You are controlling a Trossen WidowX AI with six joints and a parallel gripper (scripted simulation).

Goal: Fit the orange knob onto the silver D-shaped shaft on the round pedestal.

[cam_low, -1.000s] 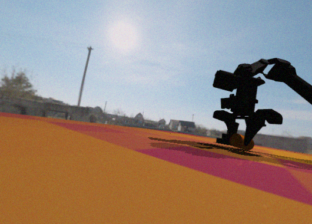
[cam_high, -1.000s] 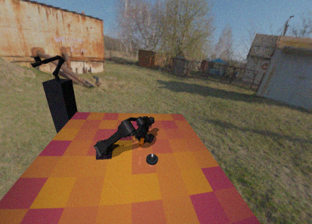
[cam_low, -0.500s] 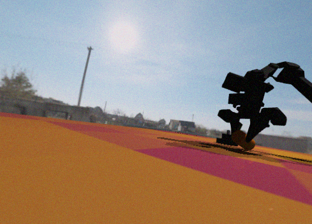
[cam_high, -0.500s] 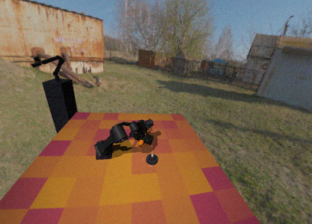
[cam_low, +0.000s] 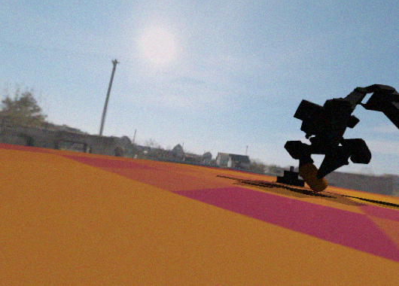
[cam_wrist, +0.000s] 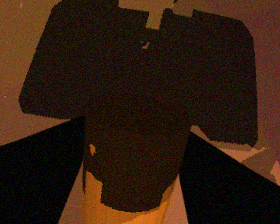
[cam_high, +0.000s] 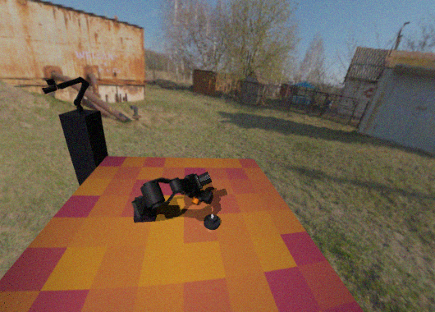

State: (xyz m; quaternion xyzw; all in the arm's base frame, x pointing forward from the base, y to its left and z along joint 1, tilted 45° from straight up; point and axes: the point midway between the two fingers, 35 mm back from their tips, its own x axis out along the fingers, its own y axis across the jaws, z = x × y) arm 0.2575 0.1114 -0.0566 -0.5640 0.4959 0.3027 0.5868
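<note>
The round dark pedestal lies 160 mm to the right of my gripper tip and 80 mm ahead of it. From my gripper tip the other things lie so: orange knob 10 mm to the right, 10 mm above.
</note>
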